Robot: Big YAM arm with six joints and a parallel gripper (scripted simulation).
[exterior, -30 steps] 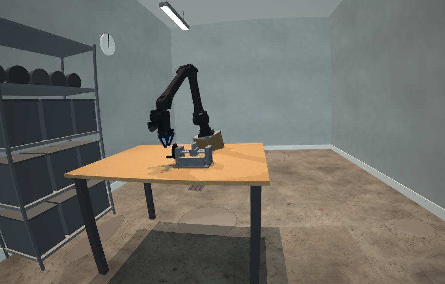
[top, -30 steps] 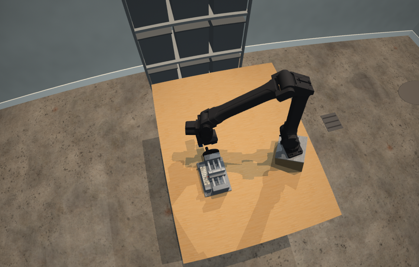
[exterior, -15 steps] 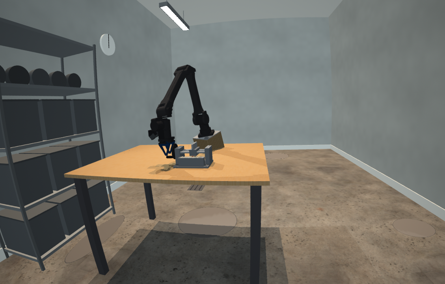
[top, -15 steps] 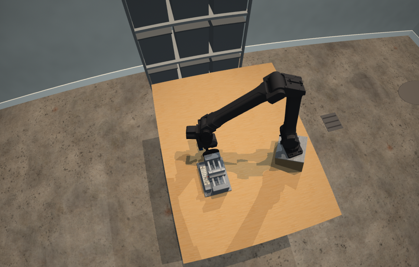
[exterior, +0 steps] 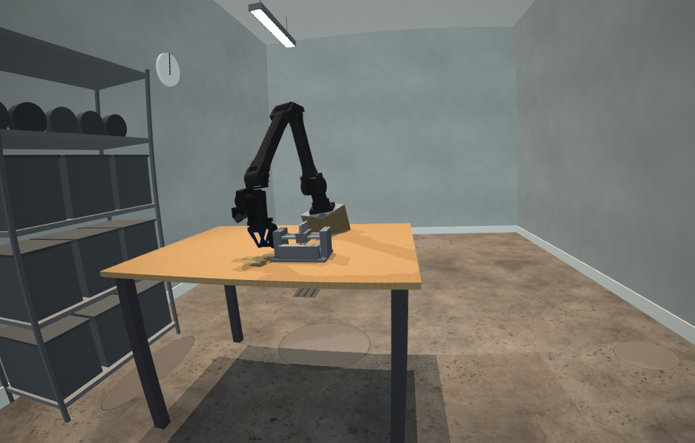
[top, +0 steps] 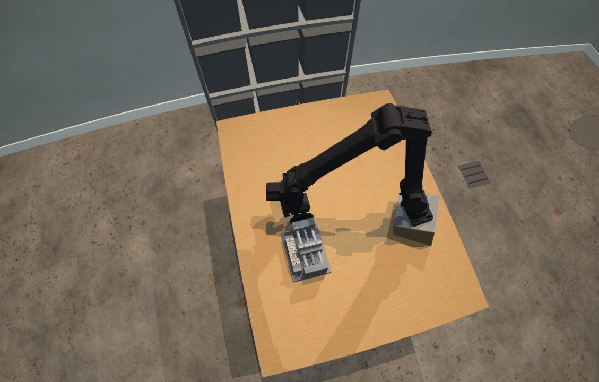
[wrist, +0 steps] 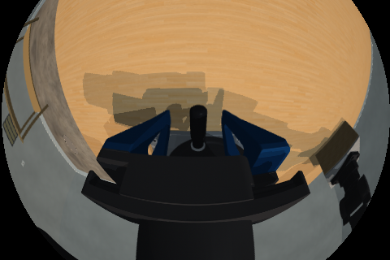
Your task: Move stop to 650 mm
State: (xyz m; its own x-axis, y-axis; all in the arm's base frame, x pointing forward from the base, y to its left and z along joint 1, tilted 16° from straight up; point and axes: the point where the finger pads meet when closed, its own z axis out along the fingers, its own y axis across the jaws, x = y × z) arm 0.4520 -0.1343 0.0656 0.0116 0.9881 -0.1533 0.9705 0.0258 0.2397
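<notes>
Right now the handwheel handle is 10 mm to the left of my hand. From my hand the other things lie so: black handwheel 30 mm to the left; then grey stop fixture 160 mm to the left, 40 mm above.
</notes>
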